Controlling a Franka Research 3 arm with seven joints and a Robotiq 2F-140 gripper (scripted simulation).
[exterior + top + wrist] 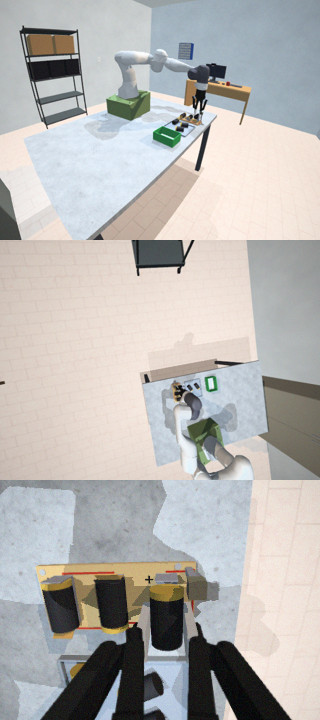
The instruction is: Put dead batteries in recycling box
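Right now the post is 3 cm ahead of my hand, 3 cm to the left of it and 4 cm below it. Also, from my hand: grey tray: 9 cm behind, 18 cm to the right, 8 cm below; green recycling box: 9 cm behind, 38 cm to the right, 7 cm below.
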